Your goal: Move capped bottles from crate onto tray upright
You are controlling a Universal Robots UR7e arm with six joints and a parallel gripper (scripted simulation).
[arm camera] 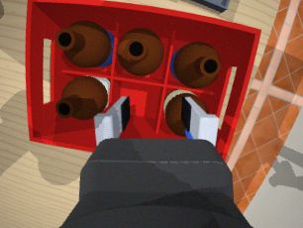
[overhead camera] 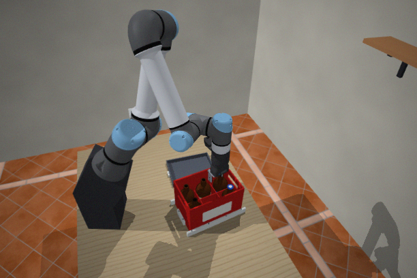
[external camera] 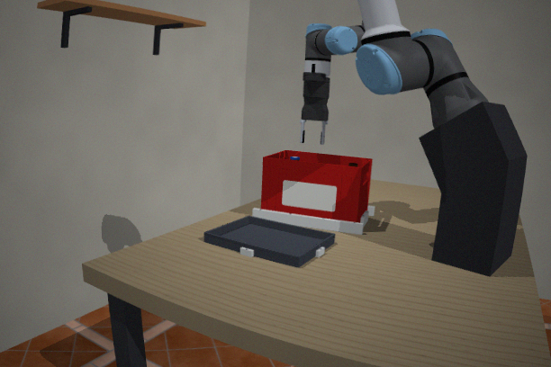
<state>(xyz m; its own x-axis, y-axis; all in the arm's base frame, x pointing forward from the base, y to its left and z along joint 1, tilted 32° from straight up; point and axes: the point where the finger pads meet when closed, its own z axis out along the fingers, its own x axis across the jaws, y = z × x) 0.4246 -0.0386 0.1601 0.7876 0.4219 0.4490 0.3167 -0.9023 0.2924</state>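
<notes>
My gripper is now 150 mm above the red crate and 30 mm past it. Round my hand: dark grey tray 270 mm to the left, 220 mm below, 60 mm behind.
</notes>
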